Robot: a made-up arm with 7 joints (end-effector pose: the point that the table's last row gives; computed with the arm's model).
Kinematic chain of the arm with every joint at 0, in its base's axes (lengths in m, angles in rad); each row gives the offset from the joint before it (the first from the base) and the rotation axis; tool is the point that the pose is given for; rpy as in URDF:
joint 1: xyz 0 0 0.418 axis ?
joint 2: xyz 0 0 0 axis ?
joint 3: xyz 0 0 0.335 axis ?
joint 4: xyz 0.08 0 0 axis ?
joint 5: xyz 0.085 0 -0.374 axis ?
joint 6: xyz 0 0 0 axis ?
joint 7: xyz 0.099 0 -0.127 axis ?
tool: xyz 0 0 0 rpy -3.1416 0 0
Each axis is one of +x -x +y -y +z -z.
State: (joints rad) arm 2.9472 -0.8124 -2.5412 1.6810 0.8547 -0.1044 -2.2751
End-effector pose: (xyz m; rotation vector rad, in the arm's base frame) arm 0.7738 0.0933 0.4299 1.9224 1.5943 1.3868
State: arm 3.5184 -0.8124 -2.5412 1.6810 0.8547 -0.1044 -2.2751
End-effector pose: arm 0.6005 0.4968 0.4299 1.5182 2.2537 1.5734
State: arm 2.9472 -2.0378 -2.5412 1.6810 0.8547 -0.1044 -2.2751
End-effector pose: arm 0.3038 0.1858 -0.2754 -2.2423 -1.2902 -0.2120
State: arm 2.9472 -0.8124 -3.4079 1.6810 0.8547 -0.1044 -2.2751
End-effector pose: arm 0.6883 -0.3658 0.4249 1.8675 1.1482 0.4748
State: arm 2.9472 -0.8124 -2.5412 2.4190 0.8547 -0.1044 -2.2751
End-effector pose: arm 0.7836 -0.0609 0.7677 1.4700 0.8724 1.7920
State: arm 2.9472 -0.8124 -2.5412 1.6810 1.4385 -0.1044 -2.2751
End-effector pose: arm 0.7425 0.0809 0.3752 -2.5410 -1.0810 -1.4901
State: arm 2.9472 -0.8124 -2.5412 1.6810 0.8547 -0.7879 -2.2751
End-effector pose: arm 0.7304 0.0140 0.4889 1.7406 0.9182 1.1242
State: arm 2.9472 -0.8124 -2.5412 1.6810 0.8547 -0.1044 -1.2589
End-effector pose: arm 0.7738 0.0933 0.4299 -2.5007 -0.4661 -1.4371
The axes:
joint 1: +z
joint 2: +y
joint 3: +z
joint 4: -y
joint 5: -z
joint 6: +y
joint 7: -z

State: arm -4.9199 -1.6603 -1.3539 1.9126 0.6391 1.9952 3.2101
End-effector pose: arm 0.3479 -0.5336 0.5732 -0.3989 1.2485 2.4624
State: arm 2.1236 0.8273 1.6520 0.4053 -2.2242 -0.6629 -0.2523
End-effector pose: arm -0.1203 -0.2297 0.4900 1.8789 0.1080 0.8006
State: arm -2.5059 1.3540 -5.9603 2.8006 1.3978 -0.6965 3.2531
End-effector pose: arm -0.6879 -0.3685 0.4302 1.2372 -1.3826 -0.9885
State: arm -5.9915 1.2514 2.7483 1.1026 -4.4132 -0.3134 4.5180
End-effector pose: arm -0.0678 0.3086 0.8754 -0.6064 -0.9397 0.2853
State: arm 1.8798 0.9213 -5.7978 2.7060 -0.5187 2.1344 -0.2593
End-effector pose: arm -0.2793 0.6556 0.5842 1.1614 2.5733 -0.1400
